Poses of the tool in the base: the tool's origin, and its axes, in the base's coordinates. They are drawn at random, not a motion.
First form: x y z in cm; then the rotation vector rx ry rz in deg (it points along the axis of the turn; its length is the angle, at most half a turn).
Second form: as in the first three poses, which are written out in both.
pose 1, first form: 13.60 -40.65 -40.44 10.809 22.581 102.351
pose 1, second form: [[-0.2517 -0.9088 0.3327 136.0], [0.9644 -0.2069 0.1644 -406.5], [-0.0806 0.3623 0.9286 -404.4], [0 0 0 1]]
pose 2, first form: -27.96 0.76 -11.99 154.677 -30.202 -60.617
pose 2, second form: [[0.6813 -0.2552 -0.6861 -279.6], [-0.3940 -0.9178 -0.0499 7.6], [-0.6169 0.3043 -0.7258 -119.9], [0 0 0 1]]
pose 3, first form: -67.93 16.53 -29.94 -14.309 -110.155 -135.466
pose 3, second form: [[-0.9832 0.1674 0.0733 -679.3], [0.0376 -0.2071 0.9776 165.3], [0.1789 0.9639 0.1973 -299.4], [0 0 0 1]]
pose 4, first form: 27.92 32.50 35.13 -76.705 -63.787 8.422
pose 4, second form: [[0.5144 0.4911 -0.7030 279.2], [0.6567 0.3016 0.6912 325.0], [0.5514 -0.8173 -0.1673 351.3], [0 0 0 1]]
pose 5, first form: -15.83 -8.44 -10.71 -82.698 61.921 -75.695
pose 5, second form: [[0.0574 -0.0394 0.9976 -158.3], [-0.9700 -0.2388 0.0463 -84.4], [0.2364 -0.9703 -0.0520 -107.1], [0 0 0 1]]
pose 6, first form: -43.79 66.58 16.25 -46.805 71.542 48.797
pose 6, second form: [[0.1125 -0.8866 0.4486 -437.9], [0.0941 0.4590 0.8835 665.8], [-0.9892 -0.0572 0.1350 162.5], [0 0 0 1]]
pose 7, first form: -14.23 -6.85 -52.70 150.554 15.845 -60.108
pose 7, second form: [[0.7152 0.2845 -0.6385 -142.3], [0.0672 -0.9372 -0.3423 -68.5], [-0.6957 0.2019 -0.6894 -527.0], [0 0 0 1]]
